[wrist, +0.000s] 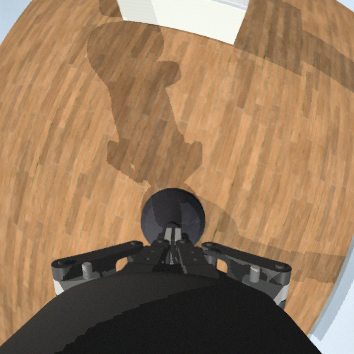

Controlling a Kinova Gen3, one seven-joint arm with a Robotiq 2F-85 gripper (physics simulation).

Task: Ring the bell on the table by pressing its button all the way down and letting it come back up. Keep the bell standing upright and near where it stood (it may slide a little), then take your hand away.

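Frame: origin at the arm's base, x left, y ahead, z down, level; centimetres.
Where they show: gripper, fingertip midpoint: (172,237).
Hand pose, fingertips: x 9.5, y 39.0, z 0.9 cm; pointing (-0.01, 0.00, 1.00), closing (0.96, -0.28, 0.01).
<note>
After its pixels a point has its place.
The bell (172,202) @(z 3.2, x 8.5, y 36.0 cm) is a dark, round dome standing upright on the wooden table (260,165) @(z 7.0, x 18.9, y 27.9 cm), a little below the middle of the wrist view. My gripper (172,237) @(z 0.9, x 9.5, y 39.0 cm) is shut with nothing between its fingers. Its fingertips are over the near half of the bell, at the bell's centre in the view, and they hide most of the button. I cannot tell whether the fingertips touch the button or how far down it is.
A white block-like base (185,19) @(z 4.7, x 2.0, y 8.8 cm) stands at the top edge of the view. The shadow of the arm and gripper falls across the table from the top to the bell. The table's edge shows at the lower right.
</note>
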